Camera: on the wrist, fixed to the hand. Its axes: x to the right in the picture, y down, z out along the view.
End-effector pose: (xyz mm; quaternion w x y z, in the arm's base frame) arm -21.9 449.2 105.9 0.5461 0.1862 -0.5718 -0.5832
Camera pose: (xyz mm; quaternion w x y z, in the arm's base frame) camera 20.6 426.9 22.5 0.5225 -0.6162 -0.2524 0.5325
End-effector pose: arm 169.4 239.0 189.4 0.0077 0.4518 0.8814 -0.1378
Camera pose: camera 146.4 199.8 274.2 0.2166 0.8653 -0.4488 -0.0536
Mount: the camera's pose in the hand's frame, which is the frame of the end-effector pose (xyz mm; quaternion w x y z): -29.2 -60.1 -69.2 0.0044 0.0179 -0.0993 0.9949
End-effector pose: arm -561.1 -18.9 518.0 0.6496 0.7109 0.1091 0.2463
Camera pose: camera -610.2 35.4 455.6 0.2441 -0.1478 0.7669 -0.5748
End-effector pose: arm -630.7 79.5 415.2 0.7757 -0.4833 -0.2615 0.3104
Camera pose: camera -587.7 -3.0 439.5 0.3227 0.2176 -0.4082 -0.8258
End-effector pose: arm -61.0 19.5 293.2 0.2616 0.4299 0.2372 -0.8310
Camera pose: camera -44.1 114.2 292.0 0.8437 0.1600 -0.4675 0.2097
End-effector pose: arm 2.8 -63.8 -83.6 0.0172 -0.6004 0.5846 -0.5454
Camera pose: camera 5.3 18.9 -34.6 0.6115 0.5251 0.5884 0.0639
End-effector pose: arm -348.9 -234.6 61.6 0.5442 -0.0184 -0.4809 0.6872
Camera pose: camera -255.2 -215.9 50.8 0.7287 0.4005 0.0255 -0.5549
